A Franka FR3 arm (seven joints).
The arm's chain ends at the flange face. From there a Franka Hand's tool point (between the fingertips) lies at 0.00 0.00 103.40 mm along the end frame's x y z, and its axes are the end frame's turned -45 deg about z.
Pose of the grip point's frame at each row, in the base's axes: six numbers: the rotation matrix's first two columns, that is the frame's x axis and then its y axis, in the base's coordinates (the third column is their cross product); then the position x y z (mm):
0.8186 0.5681 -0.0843 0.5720 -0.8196 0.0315 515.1 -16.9 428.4
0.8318 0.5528 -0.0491 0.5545 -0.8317 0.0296 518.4 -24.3 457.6
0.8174 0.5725 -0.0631 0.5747 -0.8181 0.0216 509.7 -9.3 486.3
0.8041 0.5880 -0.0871 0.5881 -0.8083 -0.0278 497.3 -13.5 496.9
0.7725 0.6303 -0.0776 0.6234 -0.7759 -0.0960 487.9 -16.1 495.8
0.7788 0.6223 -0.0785 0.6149 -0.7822 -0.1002 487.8 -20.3 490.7
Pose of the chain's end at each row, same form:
0.9833 -0.1778 -0.0373 -0.1744 -0.9813 0.0819 520.4 -9.2 531.4
0.9803 -0.1972 -0.0138 -0.1961 -0.9790 0.0556 520.9 -18.9 560.8
0.9844 -0.1737 -0.0293 -0.1716 -0.9833 0.0599 513.8 -3.7 589.5
0.9844 -0.1558 -0.0812 -0.1527 -0.9873 0.0419 506.3 -10.5 599.9
0.9871 -0.1030 -0.1228 -0.1054 -0.9943 -0.0130 500.4 -18.8 598.4
0.9855 -0.1131 -0.1264 -0.1159 -0.9931 -0.0153 500.6 -23.4 593.3

